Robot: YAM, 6 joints.
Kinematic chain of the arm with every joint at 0, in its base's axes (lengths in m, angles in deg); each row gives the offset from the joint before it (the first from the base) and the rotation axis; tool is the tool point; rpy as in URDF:
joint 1: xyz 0 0 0.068 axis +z
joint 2: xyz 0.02 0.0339 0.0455 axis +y
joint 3: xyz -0.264 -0.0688 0 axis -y
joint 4: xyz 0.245 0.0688 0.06 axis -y
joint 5: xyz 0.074 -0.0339 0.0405 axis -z
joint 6: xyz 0.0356 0 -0.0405 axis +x
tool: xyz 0 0 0 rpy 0 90 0
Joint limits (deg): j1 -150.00..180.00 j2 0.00..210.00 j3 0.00..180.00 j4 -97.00..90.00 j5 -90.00..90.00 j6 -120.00..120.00
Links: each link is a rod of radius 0.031 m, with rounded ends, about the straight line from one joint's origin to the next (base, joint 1, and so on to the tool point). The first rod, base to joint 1, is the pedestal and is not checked.
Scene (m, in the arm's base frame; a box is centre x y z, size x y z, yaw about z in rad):
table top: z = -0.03
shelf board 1: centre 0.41 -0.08 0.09 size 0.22 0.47 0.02 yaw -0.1
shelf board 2: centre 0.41 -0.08 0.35 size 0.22 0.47 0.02 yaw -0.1
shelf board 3: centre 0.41 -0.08 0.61 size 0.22 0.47 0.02 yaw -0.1
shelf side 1: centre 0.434 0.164 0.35 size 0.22 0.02 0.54 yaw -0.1
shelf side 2: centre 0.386 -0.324 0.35 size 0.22 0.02 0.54 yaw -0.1
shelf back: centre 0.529 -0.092 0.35 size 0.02 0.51 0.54 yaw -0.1
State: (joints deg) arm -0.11 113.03 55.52 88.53 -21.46 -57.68
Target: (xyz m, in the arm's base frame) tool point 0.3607 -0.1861 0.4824
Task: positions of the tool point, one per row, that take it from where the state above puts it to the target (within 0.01 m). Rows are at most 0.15 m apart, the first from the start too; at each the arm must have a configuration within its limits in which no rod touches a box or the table.
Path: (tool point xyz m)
1: 0.3292 0.0235 0.2550
2: 0.2583 0.0304 0.2550
3: 0.1895 0.0331 0.2372
4: 0.1622 0.0885 0.3039
5: 0.1041 0.1153 0.3701
6: 0.0384 0.0974 0.4290
7: -0.0051 0.0354 0.4744
8: -0.0008 -0.0512 0.5008
9: 0.0617 -0.1303 0.5043
10: 0.1722 -0.1672 0.4824
11: 0.2342 -0.1855 0.4968
12: 0.2985 -0.1923 0.4966
13: 0.3607 -0.1861 0.4824

